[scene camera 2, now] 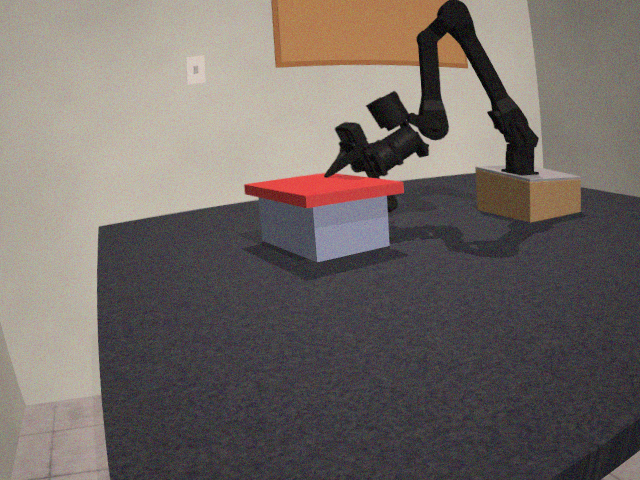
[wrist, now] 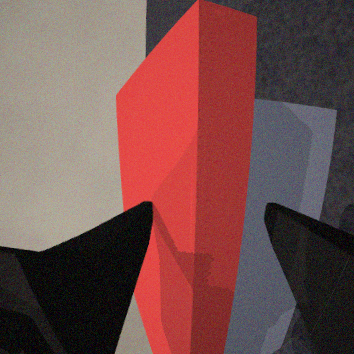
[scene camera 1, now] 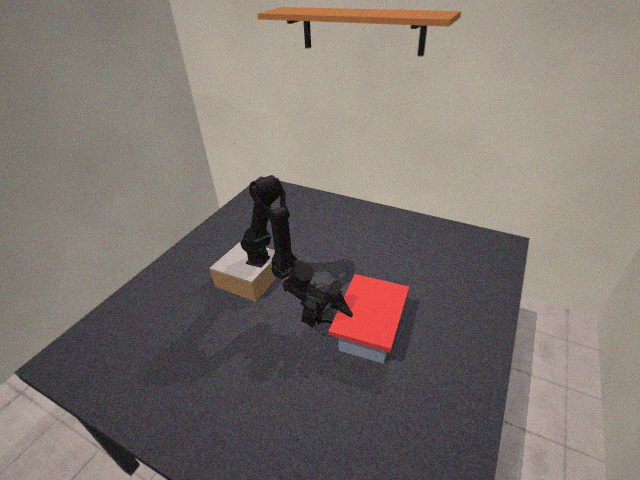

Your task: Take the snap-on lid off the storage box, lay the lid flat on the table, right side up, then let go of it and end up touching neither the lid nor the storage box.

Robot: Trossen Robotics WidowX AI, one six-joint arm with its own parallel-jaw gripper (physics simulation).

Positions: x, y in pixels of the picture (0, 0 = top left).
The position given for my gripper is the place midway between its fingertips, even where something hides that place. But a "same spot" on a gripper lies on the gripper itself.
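Scene:
A red lid shows in scene camera 1, in scene camera 2 and in the wrist view [184, 117]. My gripper shows in scene camera 1, in scene camera 2 and in the wrist view [208, 210]. On the red lid, [scene camera 1: 377, 305] and [scene camera 2: 313, 184] are the same spot. On my gripper, [scene camera 1: 339, 303] and [scene camera 2: 343, 157] are the same spot.

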